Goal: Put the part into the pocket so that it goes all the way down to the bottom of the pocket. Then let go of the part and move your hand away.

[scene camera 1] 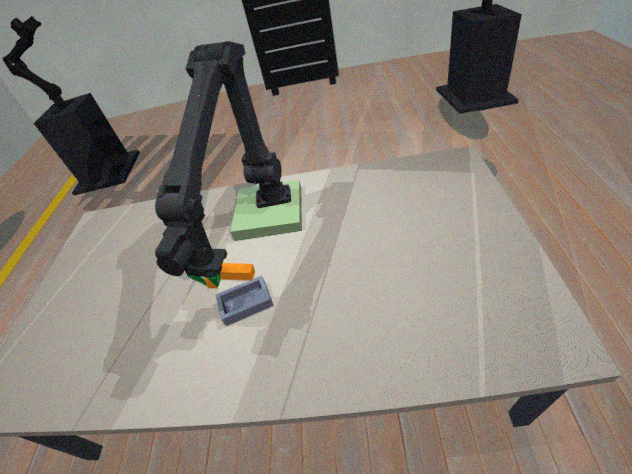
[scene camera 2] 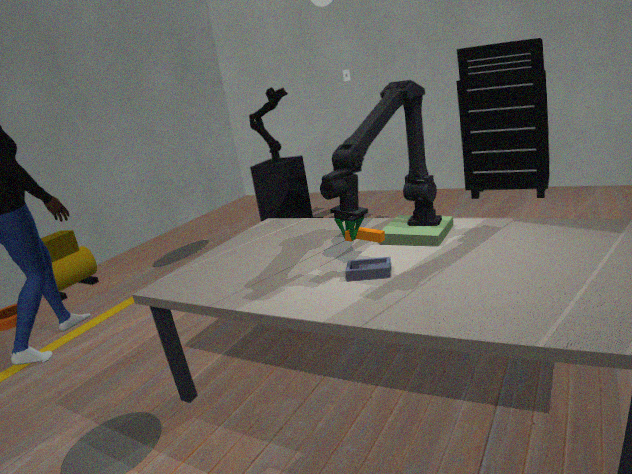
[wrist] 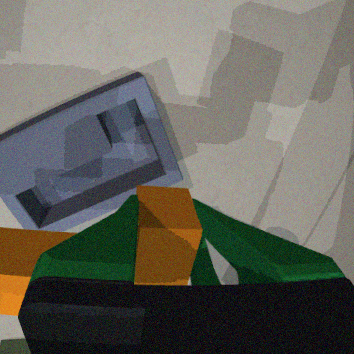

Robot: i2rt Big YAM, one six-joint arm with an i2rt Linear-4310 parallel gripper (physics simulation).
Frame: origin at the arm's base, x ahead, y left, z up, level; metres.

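Seen in the pictures: gripper, fingertip midpoint: [scene camera 1: 213,284] [scene camera 2: 349,239] [wrist: 161,208]; arm's base, origin of the base link: [scene camera 1: 274,197] [scene camera 2: 425,222].
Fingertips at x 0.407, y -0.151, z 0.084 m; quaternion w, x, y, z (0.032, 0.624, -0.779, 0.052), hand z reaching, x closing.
Observation:
Pixels of each thing's top centre, then the offset from my fingertips to it. Level surfaces: height alone.
- orange L-shaped part, middle of its top: [wrist: 60,287] [scene camera 1: 227,271] [scene camera 2: 363,229] 0.010 m back, 0.048 m left, 0.028 m up
- blue-grey block with the pocket, middle of its top: [wrist: 80,168] [scene camera 1: 242,296] [scene camera 2: 368,263] 0.012 m back, 0.046 m left, 0.089 m down
- table, its level: 0.125 m down
The orange L-shaped part [scene camera 1: 237,271] [scene camera 2: 370,235] [wrist: 167,255] is held above the table. Its short leg is between the green fingers and its long arm sticks out to one side, towards the right in both scene views and the left in the wrist view. My gripper [scene camera 1: 210,281] [scene camera 2: 351,236] [wrist: 161,208] is shut on it. The blue-grey block with the pocket [scene camera 1: 248,309] [scene camera 2: 368,273] [wrist: 30,156] lies on the table, in front of the part and slightly right of the fingers in the scene views. The pocket is open upward, with no part in it. The hand hides some of the part.
The arm's base stands on a green slab [scene camera 1: 266,228] [scene camera 2: 410,238] at the back of the table [scene camera 1: 398,306] [scene camera 2: 459,306]. Black pedestals and a drawer cabinet [scene camera 2: 502,119] stand beyond the table. A person [scene camera 2: 30,255] is on the floor at the left in scene camera 2.

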